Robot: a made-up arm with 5 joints. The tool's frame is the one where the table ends. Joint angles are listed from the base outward.
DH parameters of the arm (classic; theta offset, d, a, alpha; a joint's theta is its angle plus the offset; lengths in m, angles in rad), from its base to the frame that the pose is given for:
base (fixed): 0 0.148 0 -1.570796
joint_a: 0 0.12 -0.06 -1.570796
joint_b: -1.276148 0 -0.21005 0
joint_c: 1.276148 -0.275 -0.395 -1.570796
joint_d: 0.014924 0 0.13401 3.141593
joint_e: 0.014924 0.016 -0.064 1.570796
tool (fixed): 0 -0.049 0 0
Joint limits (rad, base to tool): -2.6..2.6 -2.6..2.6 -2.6..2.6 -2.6..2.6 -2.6..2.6
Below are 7 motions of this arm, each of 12 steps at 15 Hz.
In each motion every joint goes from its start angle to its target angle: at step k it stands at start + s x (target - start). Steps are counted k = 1, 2, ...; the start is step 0. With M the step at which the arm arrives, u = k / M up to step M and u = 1 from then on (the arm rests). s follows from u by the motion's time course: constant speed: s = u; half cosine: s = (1 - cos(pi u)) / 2; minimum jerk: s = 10 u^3 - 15 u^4 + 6 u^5.
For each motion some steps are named. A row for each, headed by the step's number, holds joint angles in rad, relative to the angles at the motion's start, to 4 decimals.
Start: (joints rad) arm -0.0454 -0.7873 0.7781 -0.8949 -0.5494
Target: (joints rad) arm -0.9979 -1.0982 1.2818 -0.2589 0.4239
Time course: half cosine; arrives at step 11
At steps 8, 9, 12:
8: -0.7881 -0.2572 0.4168 0.5262 0.8053
9: -0.8769 -0.2862 0.4637 0.5855 0.8960
12: -0.9525 -0.3109 0.5037 0.6360 0.9733

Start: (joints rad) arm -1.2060 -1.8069 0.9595 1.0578 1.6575
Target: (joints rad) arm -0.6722 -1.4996 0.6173 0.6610 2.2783
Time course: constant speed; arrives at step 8
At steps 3, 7, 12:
3: 0.2002 0.1152 -0.1283 -0.1488 0.2328
7: 0.4671 0.2689 -0.2994 -0.3472 0.5432
12: 0.5338 0.3073 -0.3422 -0.3968 0.6208

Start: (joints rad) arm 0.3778 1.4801 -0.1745 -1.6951 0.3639
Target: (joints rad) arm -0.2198 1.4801 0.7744 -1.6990 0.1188
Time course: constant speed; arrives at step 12
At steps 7, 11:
7: -0.3486 0.0000 0.5535 -0.0023 -0.1430
11: -0.5478 0.0000 0.8698 -0.0036 -0.2247

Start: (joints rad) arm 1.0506 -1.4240 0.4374 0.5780 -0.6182
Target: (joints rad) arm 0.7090 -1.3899 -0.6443 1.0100 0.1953
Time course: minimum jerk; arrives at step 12
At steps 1, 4, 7, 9, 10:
1: -0.0017 0.0002 -0.0055 0.0022 0.0041
4: -0.0717 0.0072 -0.2270 0.0907 0.1707
7: -0.2232 0.0223 -0.7068 0.2823 0.5315
9: -0.3062 0.0306 -0.9697 0.3873 0.7293
10: -0.3295 0.0329 -1.0433 0.4167 0.7846

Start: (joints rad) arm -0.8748 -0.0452 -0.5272 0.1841 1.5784
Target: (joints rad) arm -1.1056 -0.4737 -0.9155 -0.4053 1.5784
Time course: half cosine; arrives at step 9
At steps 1, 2, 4, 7, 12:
1: -0.0070 -0.0129 -0.0117 -0.0178 0.0000
2: -0.0270 -0.0501 -0.0454 -0.0689 0.0000
4: -0.0954 -0.1770 -0.1604 -0.2435 0.0000
7: -0.2038 -0.3784 -0.3429 -0.5205 0.0000
12: -0.2308 -0.4285 -0.3883 -0.5894 0.0000

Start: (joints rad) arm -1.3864 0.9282 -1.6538 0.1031 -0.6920
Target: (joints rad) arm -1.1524 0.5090 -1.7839 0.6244 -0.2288
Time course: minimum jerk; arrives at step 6
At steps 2, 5, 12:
2: 0.0491 -0.0880 -0.0273 0.1094 0.0972
5: 0.2257 -0.4043 -0.1255 0.5028 0.4468
12: 0.2340 -0.4192 -0.1301 0.5213 0.4632

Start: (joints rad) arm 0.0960 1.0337 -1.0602 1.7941 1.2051
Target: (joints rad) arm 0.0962 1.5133 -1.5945 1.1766 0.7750
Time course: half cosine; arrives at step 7
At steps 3, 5, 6, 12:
3: 0.0001 0.1864 -0.2077 -0.2400 -0.1672
5: 0.0002 0.3893 -0.4337 -0.5013 -0.3491
6: 0.0002 0.4559 -0.5078 -0.5869 -0.4088
12: 0.0002 0.4796 -0.5343 -0.6175 -0.4301

